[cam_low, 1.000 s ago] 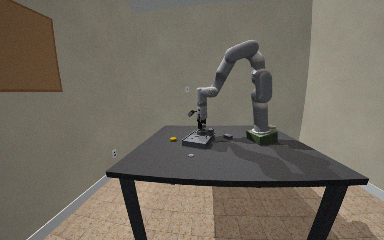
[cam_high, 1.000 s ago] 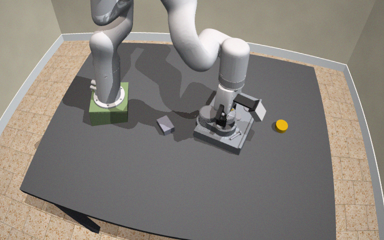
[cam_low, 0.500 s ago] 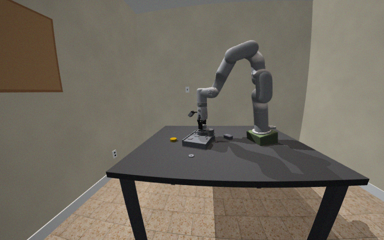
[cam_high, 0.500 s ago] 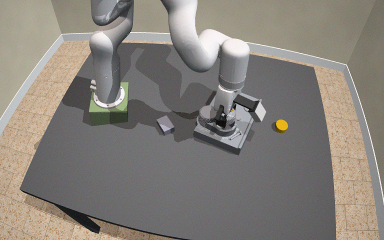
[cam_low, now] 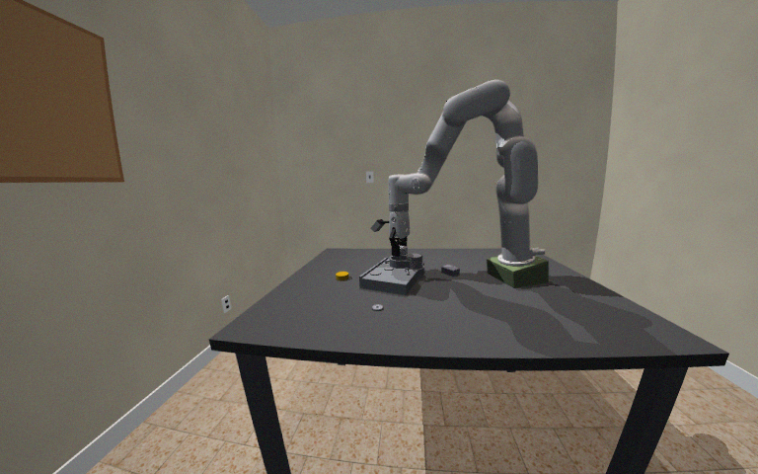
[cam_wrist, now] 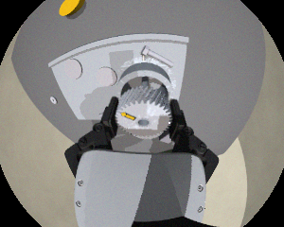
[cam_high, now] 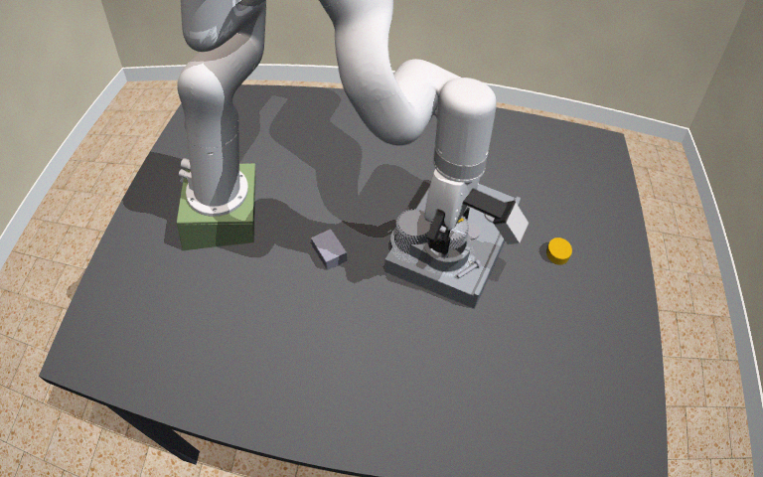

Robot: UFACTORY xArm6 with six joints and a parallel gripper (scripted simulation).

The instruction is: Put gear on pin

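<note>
Now: the gear right at my hand. Also, from my hand: yellow disc (210 mm ahead, 100 mm to the left, 90 mm below); small grey block (200 mm behind, 90 mm below, 50 mm to the right).
</note>
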